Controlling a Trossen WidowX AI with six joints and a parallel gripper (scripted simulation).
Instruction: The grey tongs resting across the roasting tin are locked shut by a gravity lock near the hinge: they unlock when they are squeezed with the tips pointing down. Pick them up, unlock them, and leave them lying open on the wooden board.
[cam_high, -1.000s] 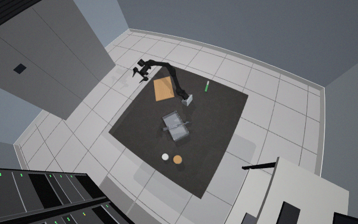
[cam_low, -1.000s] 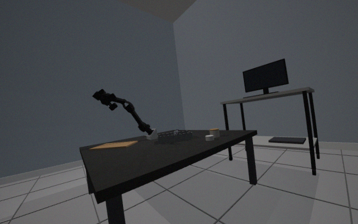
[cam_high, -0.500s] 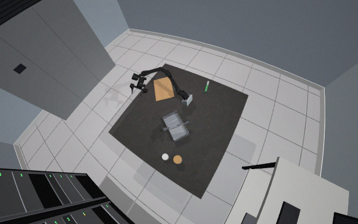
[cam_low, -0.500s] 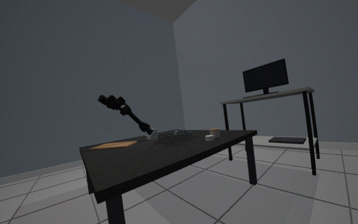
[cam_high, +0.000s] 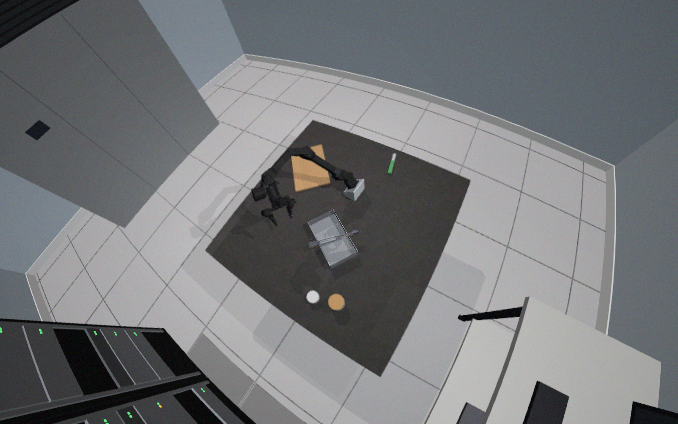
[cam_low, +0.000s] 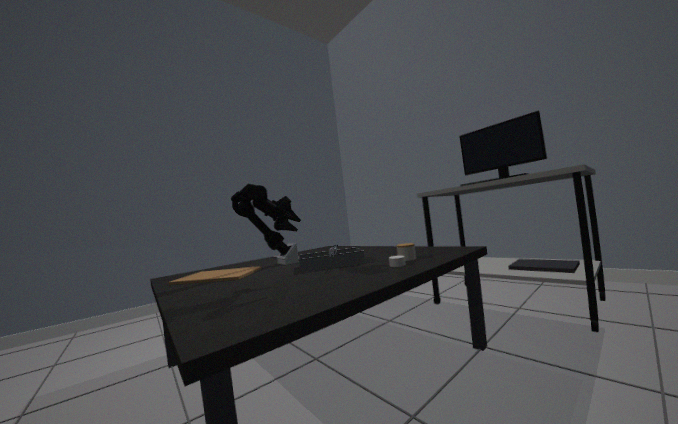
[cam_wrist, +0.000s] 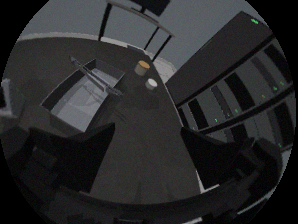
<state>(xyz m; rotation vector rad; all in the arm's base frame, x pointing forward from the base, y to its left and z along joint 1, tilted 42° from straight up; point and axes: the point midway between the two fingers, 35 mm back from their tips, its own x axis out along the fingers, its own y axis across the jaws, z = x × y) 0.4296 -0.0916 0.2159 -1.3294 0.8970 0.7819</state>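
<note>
Right now the roasting tin is 220 mm to the left of my gripper tip, 180 mm below it and 80 mm behind it. The rest, counted from my gripper tip: tan cylinder: 410 mm to the left, 230 mm ahead, 180 mm below; then yellow slider: 300 mm to the left, 140 mm below, 110 mm behind; then white puck: 280 mm to the left, 270 mm ahead, 190 mm below.
</note>
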